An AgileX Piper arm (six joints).
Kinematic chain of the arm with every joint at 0, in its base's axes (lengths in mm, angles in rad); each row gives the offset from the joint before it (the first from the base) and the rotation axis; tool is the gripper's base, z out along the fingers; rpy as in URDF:
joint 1: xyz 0 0 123 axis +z
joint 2: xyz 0 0 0 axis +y
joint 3: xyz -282.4 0 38.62 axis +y
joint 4: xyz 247.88 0 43.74 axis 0.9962 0 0.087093
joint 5: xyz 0 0 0 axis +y
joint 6: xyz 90.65 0 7.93 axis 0.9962 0 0.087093
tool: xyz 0 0 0 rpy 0 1.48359 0
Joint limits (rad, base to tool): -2.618..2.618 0..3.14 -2.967..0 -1.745..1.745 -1.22..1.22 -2.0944..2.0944
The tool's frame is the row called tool.
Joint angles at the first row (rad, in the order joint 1, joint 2, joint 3, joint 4, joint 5, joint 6):
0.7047, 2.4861, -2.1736, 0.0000, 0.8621, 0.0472
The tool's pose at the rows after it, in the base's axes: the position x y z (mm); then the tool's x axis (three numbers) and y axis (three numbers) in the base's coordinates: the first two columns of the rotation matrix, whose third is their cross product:
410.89, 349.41, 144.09, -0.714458, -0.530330, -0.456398, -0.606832, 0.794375, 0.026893
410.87, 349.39, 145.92, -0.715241, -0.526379, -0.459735, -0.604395, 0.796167, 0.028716
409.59, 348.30, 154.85, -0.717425, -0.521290, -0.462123, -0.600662, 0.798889, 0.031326
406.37, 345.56, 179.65, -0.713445, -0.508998, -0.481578, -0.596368, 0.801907, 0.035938
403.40, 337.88, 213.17, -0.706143, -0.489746, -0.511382, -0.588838, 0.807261, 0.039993
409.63, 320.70, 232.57, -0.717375, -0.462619, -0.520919, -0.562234, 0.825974, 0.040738
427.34, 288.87, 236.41, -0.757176, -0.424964, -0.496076, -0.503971, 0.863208, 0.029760
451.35, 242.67, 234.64, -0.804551, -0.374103, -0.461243, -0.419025, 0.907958, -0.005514
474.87, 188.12, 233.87, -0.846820, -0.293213, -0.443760, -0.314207, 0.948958, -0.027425
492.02, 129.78, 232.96, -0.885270, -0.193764, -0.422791, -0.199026, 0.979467, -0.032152
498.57, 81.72, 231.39, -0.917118, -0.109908, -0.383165, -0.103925, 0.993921, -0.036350
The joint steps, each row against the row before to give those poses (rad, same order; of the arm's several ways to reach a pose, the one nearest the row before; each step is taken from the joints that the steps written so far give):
0.0000, 0.0099, 0.0001, 0.0000, -0.0014, 0.0117
0.0000, -0.0034, -0.0001, 0.0000, -0.0005, 0.0035
0.0000, -0.0177, 0.0000, 0.0000, 0.0149, 0.0053
0.0000, -0.0484, 0.0000, 0.0000, 0.0260, 0.0068
-0.0075, -0.0654, -0.0010, 0.0000, 0.0318, 0.0035
-0.0330, -0.0385, -0.0022, 0.0000, 0.0295, 0.0000
-0.0684, -0.0110, -0.0001, -0.0090, 0.0408, 0.0000
-0.0961, 0.0000, 0.0001, -0.0325, 0.0422, 0.0000
-0.1128, 0.0000, -0.0001, -0.0206, 0.0209, 0.0001
-0.1187, 0.0000, 0.0001, -0.0030, 0.0235, -0.0001
-0.0949, 0.0000, -0.0001, -0.0011, 0.0436, 0.0000

